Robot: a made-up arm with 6 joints.
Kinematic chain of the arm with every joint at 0, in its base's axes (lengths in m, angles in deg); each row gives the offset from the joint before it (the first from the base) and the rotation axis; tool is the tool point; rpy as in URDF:
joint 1: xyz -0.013 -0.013 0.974 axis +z
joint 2: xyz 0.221 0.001 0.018 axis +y
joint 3: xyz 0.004 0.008 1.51 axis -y
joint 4: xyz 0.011 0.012 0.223 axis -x
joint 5: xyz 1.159 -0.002 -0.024 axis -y
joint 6: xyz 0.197 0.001 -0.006 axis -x
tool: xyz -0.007 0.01 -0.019 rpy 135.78 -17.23 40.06
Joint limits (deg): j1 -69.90..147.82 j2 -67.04..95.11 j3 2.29..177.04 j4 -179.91..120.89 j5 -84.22..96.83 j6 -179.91..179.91
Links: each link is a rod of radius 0.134 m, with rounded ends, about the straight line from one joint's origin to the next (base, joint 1, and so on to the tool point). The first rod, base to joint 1, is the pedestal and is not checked.
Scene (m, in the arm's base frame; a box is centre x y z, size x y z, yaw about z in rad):
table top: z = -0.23
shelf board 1: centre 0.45 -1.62 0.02 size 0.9 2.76 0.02 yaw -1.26
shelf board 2: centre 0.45 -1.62 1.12 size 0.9 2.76 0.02 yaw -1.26
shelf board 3: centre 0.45 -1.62 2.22 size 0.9 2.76 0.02 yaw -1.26
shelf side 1: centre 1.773 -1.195 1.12 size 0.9 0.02 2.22 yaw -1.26
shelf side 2: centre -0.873 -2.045 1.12 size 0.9 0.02 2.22 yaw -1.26
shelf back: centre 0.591 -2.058 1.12 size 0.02 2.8 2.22 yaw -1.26
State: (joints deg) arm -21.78 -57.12 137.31 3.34 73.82 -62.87
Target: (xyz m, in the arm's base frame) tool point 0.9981 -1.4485 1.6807
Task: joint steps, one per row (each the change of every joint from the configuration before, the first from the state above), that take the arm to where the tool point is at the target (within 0.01 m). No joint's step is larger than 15 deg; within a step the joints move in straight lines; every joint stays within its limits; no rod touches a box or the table.
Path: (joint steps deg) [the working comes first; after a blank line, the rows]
Joints at the target: 125.55 -34.05 154.65 -10.37 80.42 -63.65
Straight joint move there: touches shelf side 2.

1: 12.25 5.51 3.87 1.55 2.82 -0.34
2: 12.24 5.50 3.86 1.54 2.83 -0.33
3: 12.25 5.51 3.87 1.55 2.82 -0.34
4: 12.25 5.51 3.87 1.55 2.82 -0.33
5: 12.24 5.50 3.87 1.55 2.82 -0.34
6: 14.35 -0.74 -0.34 -3.58 -1.25 0.15
7: 14.35 -0.74 -0.33 -3.57 -1.25 0.15
8: 14.35 -0.75 -0.33 -3.58 -1.25 0.15
9: 14.35 -0.74 -0.33 -3.57 -1.25 0.15
10: 14.35 -0.75 -0.34 -3.58 -1.26 0.15
11: 14.35 -0.74 -0.33 -3.57 -1.25 0.15

